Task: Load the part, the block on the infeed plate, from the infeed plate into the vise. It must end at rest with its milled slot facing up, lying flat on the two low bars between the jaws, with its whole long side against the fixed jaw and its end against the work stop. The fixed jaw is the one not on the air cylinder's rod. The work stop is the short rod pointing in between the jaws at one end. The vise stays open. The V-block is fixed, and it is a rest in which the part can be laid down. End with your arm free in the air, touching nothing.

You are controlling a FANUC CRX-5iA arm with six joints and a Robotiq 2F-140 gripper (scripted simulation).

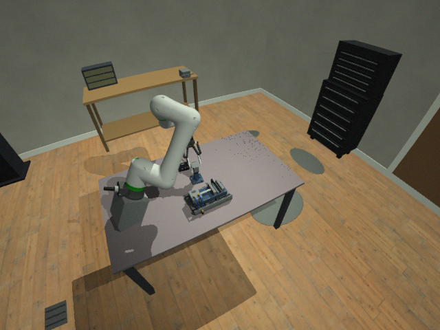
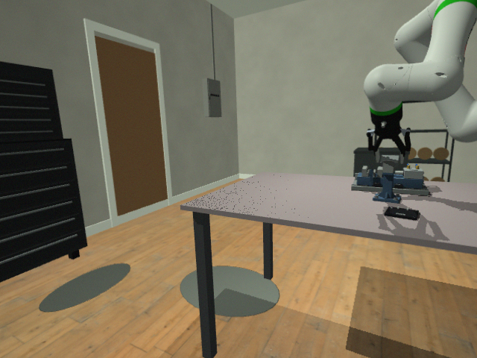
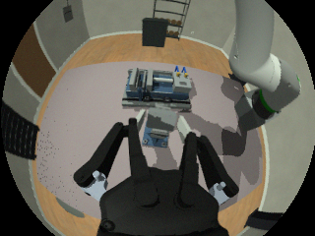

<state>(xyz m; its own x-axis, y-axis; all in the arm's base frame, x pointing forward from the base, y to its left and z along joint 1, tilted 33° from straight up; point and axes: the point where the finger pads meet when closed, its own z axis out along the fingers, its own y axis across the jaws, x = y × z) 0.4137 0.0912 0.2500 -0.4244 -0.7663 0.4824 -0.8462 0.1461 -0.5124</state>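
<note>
Now: hand 3 cm above the part and 2 cm to the left of it. From my hand the other things lie so: air cylinder 23 cm to the right, 10 cm below, 9 cm behind; then vise 22 cm to the right, 14 cm below, 1 cm ahead; then black infeed plate 17 cm to the left, 17 cm below, 5 cm behind.
</note>
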